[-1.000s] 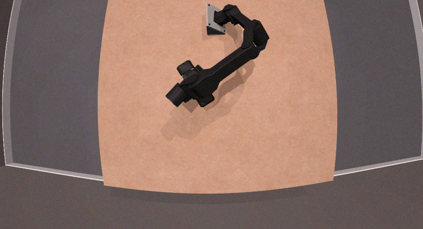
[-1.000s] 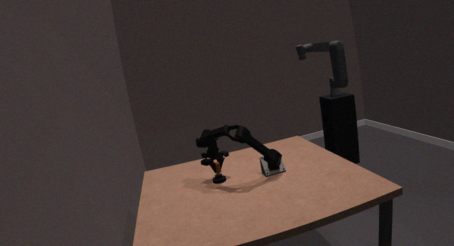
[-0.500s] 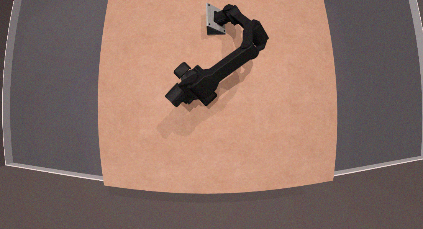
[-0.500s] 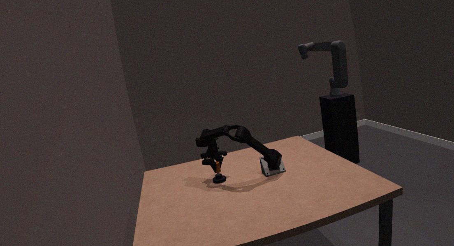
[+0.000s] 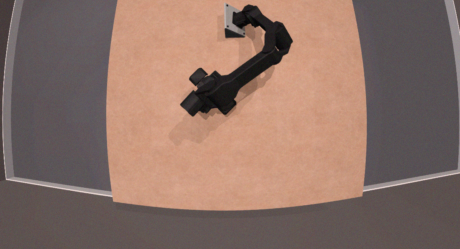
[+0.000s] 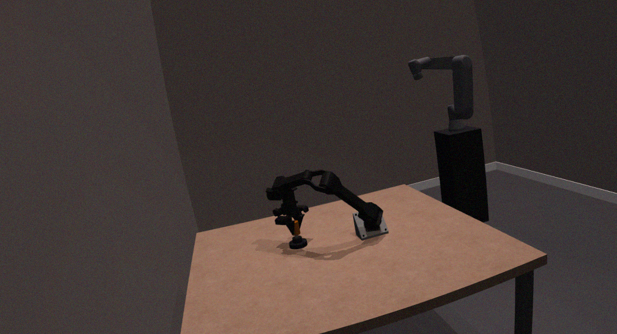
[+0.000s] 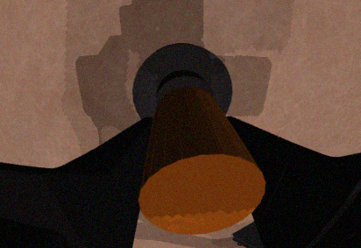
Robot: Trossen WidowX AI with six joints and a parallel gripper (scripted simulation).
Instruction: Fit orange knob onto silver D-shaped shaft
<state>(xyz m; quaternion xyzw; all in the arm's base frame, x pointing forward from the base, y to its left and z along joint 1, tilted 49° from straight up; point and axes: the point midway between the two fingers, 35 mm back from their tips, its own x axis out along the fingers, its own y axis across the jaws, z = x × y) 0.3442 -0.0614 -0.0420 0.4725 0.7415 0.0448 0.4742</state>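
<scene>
My gripper tip is now 40 mm above the round black pedestal. Also, from my gripper tip: orange knob (40 mm above).
</scene>
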